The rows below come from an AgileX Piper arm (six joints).
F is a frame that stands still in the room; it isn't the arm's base.
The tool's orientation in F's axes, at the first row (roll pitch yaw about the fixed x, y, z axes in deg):
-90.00 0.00 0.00
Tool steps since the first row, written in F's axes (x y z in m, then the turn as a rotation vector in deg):
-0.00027 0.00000 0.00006 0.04 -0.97 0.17
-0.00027 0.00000 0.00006 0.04 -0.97 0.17
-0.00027 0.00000 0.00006 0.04 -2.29 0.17
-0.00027 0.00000 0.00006 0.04 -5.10 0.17
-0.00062 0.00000 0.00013 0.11 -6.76 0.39
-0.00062 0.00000 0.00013 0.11 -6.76 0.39
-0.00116 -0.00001 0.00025 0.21 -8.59 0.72
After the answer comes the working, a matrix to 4 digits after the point.
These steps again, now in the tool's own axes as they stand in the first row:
-0.00027 -0.00006 0.00000 0.04 -0.17 -0.97
-0.00027 -0.00006 0.00000 0.04 -0.17 -0.97
-0.00027 -0.00006 0.00000 0.04 -0.17 -2.29
-0.00027 -0.00006 0.00000 0.04 -0.17 -5.10
-0.00062 -0.00013 0.00000 0.11 -0.39 -6.76
-0.00062 -0.00013 0.00000 0.11 -0.39 -6.76
-0.00116 -0.00025 -0.00001 0.21 -0.72 -8.59

The tool's axes in the first row as the columns of a matrix, in F's axes (rounded; the answer above uses it unrounded):
1.0000 0.0000 0.0000
0.0000 0.0000 1.0000
0.0000 -1.0000 0.0000

